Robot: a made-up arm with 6 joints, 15 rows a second.
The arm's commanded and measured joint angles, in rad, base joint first. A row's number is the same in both.
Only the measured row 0 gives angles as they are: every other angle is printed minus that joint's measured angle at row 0.
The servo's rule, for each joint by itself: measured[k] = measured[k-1] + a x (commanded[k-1-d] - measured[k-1]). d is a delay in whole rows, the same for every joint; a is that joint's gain. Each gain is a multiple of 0.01, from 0.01 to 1. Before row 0 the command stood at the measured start. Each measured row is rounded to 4 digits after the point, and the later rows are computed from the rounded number. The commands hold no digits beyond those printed.
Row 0, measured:
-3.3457, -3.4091, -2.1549, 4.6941, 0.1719, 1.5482
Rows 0 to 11, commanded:
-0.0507, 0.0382, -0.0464, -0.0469, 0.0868, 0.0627
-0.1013, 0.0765, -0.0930, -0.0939, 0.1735, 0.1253
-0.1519, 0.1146, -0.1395, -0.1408, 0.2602, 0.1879
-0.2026, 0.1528, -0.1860, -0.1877, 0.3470, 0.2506
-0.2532, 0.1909, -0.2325, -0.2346, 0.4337, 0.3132
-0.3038, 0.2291, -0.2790, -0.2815, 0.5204, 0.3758
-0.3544, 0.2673, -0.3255, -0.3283, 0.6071, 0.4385
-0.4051, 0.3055, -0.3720, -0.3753, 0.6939, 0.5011
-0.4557, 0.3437, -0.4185, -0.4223, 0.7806, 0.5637
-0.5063, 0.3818, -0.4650, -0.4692, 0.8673, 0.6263
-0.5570, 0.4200, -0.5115, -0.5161, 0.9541, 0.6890
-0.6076, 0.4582, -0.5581, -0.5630, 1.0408, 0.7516
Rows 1 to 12, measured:
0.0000, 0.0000, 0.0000, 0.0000, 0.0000, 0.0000
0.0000, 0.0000, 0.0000, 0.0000, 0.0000, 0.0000
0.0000, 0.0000, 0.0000, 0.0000, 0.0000, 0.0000
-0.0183, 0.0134, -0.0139, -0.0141, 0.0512, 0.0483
-0.0482, 0.0355, -0.0376, -0.0380, 0.1234, 0.1076
-0.0855, 0.0632, -0.0682, -0.0688, 0.2041, 0.1694
-0.1277, 0.0946, -0.1035, -0.1045, 0.2884, 0.2319
-0.1729, 0.1283, -0.1422, -0.1435, 0.3741, 0.2945
-0.2200, 0.1636, -0.1832, -0.1849, 0.4604, 0.3571
-0.2684, 0.1999, -0.2259, -0.2279, 0.5470, 0.4198
-0.3176, 0.2369, -0.2697, -0.2721, 0.6337, 0.4824
-0.3673, 0.2743, -0.3143, -0.3172, 0.7204, 0.5450
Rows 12 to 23, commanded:
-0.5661, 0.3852, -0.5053, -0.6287, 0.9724, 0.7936
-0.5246, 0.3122, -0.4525, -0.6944, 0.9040, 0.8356
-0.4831, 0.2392, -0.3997, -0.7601, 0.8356, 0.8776
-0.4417, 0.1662, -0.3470, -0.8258, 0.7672, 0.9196
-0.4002, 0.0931, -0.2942, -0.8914, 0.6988, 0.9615
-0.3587, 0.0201, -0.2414, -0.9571, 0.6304, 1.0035
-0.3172, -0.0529, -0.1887, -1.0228, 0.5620, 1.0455
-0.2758, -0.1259, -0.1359, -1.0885, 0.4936, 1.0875
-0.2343, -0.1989, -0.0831, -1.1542, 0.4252, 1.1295
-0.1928, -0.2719, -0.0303, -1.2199, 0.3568, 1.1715
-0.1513, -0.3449, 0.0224, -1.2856, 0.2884, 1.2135
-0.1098, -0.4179, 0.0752, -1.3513, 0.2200, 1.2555
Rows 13 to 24, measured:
-0.4173, 0.3119, -0.3595, -0.3628, 0.8071, 0.6076
-0.4676, 0.3497, -0.4051, -0.4088, 0.8938, 0.6703
-0.5180, 0.3877, -0.4510, -0.4551, 0.9805, 0.7329
-0.5353, 0.3868, -0.4673, -0.5072, 0.9757, 0.7796
-0.5314, 0.3607, -0.4629, -0.5634, 0.9334, 0.8227
-0.5140, 0.3182, -0.4439, -0.6224, 0.8757, 0.8650
-0.4880, 0.2650, -0.4148, -0.6834, 0.8117, 0.9070
-0.4564, 0.2048, -0.3786, -0.7458, 0.7451, 0.9490
-0.4212, 0.1402, -0.3374, -0.8092, 0.6774, 0.9910
-0.3838, 0.0726, -0.2928, -0.8733, 0.6093, 1.0330
-0.3449, 0.0031, -0.2457, -0.9379, 0.5410, 1.0750
-0.3051, -0.0676, -0.1969, -1.0028, 0.4727, 1.1170

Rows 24 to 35, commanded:
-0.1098, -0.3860, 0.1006, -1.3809, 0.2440, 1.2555
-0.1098, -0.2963, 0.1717, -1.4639, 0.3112, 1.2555
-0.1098, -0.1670, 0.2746, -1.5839, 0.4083, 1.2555
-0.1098, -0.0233, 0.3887, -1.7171, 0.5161, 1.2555
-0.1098, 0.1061, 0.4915, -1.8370, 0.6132, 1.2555
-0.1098, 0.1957, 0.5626, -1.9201, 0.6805, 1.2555
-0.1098, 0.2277, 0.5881, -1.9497, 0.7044, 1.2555
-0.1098, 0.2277, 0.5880, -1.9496, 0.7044, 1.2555
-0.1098, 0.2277, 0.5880, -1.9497, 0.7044, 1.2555
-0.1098, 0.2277, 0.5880, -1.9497, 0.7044, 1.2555
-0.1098, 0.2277, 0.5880, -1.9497, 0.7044, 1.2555
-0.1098, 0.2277, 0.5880, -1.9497, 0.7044, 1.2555
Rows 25 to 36, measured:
-0.2647, -0.1391, -0.1469, -1.0679, 0.4043, 1.1590
-0.2239, -0.2111, -0.0961, -1.1332, 0.3359, 1.2010
-0.1828, -0.2835, -0.0447, -1.1986, 0.2675, 1.2430
-0.1565, -0.3194, -0.0011, -1.2533, 0.2536, 1.2526
-0.1397, -0.3113, 0.0507, -1.3165, 0.2876, 1.2548
-0.1289, -0.2608, 0.1179, -1.3967, 0.3588, 1.2553
-0.1220, -0.1777, 0.1991, -1.4928, 0.4516, 1.2555
-0.1176, -0.0784, 0.2868, -1.5961, 0.5469, 1.2555
-0.1148, 0.0175, 0.3695, -1.6933, 0.6257, 1.2555
-0.1130, 0.0911, 0.4351, -1.7702, 0.6721, 1.2555
-0.1118, 0.1389, 0.4810, -1.8240, 0.6912, 1.2555
-0.1111, 0.1700, 0.5131, -1.8617, 0.6990, 1.2555

